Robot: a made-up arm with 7 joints.
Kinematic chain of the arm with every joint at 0, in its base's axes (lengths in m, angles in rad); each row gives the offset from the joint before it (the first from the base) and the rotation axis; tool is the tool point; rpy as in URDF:
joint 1: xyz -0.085 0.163 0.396 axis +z
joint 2: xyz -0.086 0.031 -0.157 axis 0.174 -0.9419 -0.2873
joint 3: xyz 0 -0.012 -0.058 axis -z
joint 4: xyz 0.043 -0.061 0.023 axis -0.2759 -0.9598 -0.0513
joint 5: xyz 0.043 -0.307 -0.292 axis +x
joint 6: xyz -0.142 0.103 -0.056 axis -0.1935 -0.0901 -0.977
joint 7: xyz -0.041 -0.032 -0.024 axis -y
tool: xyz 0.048 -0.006 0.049 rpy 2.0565 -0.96 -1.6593
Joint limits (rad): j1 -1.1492..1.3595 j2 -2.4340..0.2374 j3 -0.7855..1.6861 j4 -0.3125..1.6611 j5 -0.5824..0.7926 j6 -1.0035..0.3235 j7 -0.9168..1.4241
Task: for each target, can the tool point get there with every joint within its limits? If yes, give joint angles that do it. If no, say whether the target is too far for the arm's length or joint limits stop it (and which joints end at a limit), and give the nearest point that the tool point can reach.
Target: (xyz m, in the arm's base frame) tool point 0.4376 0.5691 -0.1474
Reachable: no: joint limits stop it (at a limit: joint 1, joint 5, joint 6, joint 7) | nearest point 0.2755 0.4282 -0.0361 | short by 0.242 m
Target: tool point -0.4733 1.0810 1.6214
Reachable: no: too far | nearest point -0.2891 0.4942 0.6922 | short by 1.114 m
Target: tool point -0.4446 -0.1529 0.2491
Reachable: yes | joints -0.7730 -1.3503 0.6298 1.4115 0.3758 -0.5123 1.0793
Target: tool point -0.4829 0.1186 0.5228
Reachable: yes | joints -0.4381 -1.6637 1.3157 0.0212 0.3334 -0.2700 -0.0523
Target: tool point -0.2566 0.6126 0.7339
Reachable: no: joint limits stop it (at a limit: joint 1, joint 3, joint 4, joint 5, joint 6, joint 7) | nearest point -0.3048 0.5330 0.6618 | short by 0.118 m
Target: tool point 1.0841 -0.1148 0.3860
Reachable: no: too far | nearest point 0.4590 -0.0115 0.3089 | short by 0.638 m
